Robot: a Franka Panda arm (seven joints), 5 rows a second.
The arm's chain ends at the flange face. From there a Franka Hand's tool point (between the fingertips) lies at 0.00 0.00 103.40 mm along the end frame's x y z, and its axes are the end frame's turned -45 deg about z.
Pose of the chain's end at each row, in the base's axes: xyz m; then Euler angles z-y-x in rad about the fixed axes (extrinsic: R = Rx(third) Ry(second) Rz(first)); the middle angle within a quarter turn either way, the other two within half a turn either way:
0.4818, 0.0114, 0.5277, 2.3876, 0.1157, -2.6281
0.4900, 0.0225, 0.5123, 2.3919, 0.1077, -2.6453
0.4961, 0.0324, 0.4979, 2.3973, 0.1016, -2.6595
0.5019, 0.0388, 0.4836, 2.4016, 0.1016, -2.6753
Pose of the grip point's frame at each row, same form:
0.4937, 0.0619, 0.4382, 1.6022, 0.1157, -2.6281
0.5011, 0.0715, 0.4219, 1.6065, 0.1077, -2.6453
0.5066, 0.0801, 0.4068, 1.6119, 0.1016, -2.6595
0.5124, 0.0850, 0.3917, 1.6162, 0.1016, -2.6753

